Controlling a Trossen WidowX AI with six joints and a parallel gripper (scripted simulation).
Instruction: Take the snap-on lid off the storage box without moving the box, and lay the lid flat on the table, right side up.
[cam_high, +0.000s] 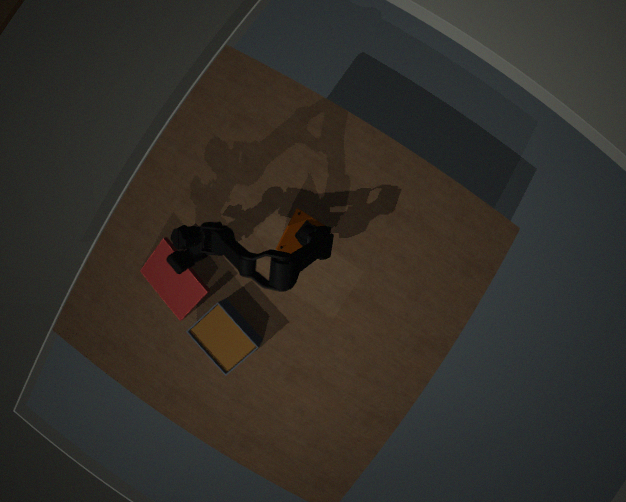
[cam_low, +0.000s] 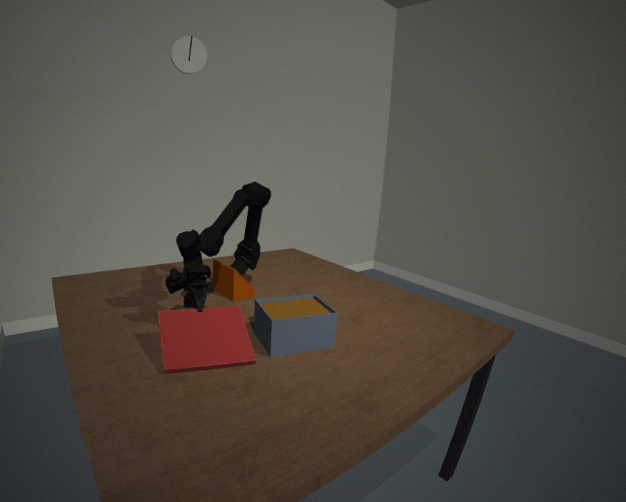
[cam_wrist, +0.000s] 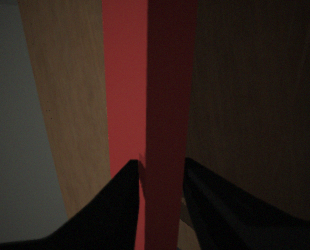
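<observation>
Right now the red lid is 8 cm ahead of my gripper tip, 2 cm to the right of it and 3 cm below it. Also, from my gripper tip: blue-grey storage box: 11 cm ahead, 24 cm to the left, 3 cm below.
</observation>
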